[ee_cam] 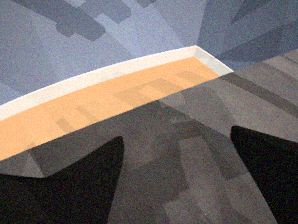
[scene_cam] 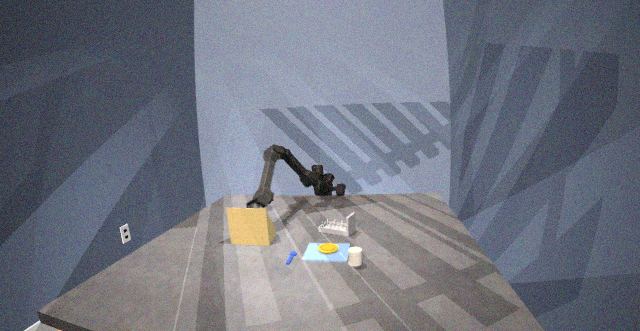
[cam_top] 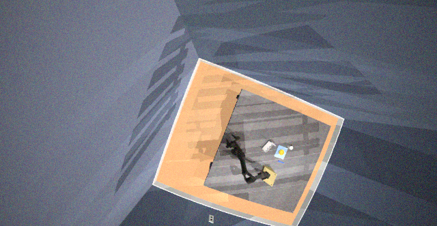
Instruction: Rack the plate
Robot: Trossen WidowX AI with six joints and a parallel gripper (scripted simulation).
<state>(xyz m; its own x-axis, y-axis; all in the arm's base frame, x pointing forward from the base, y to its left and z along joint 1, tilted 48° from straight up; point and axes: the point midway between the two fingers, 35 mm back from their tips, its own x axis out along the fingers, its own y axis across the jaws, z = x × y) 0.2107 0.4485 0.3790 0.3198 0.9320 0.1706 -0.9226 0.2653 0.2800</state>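
My gripper tip is 69 cm to the left of the yellow plate and 8 cm short of it. Also, from my gripper tip: blue spoon (75 cm to the right, 4 cm behind, 2 cm below); then dish rack (49 cm to the right, 8 cm ahead); then white cup (76 cm to the right, 18 cm ahead, 1 cm above).
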